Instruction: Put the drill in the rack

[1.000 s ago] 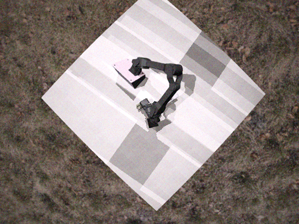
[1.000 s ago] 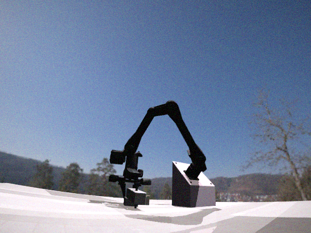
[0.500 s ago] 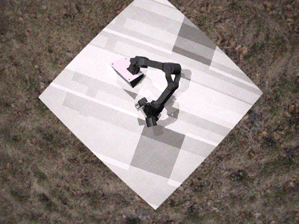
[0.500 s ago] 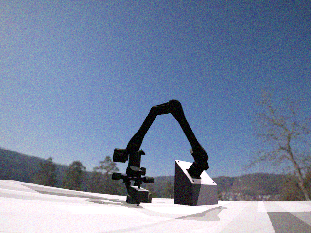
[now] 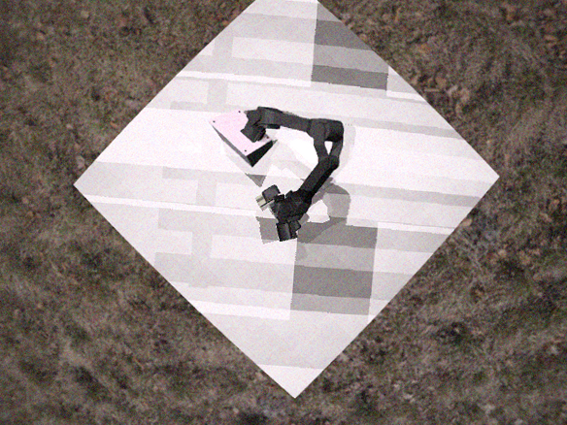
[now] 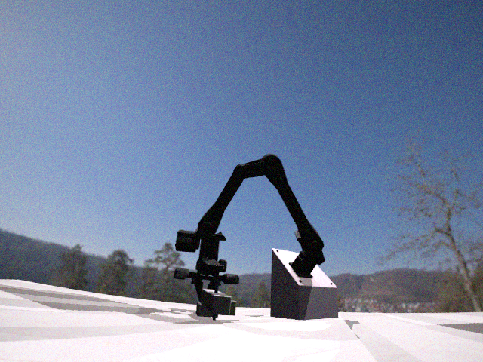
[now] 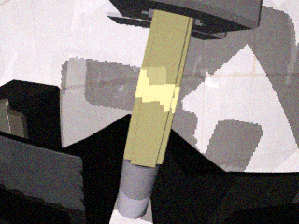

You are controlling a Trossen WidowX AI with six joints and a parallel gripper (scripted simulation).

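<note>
Right now my gripper tip is 10 mm short of the drill, 40 mm to the right of it and 30 mm below it. Round my gripper tip: dark key: 50 mm ahead, 160 mm to the left, 40 mm above; then grey-beige block: 80 mm behind, 10 mm to the right.
</note>
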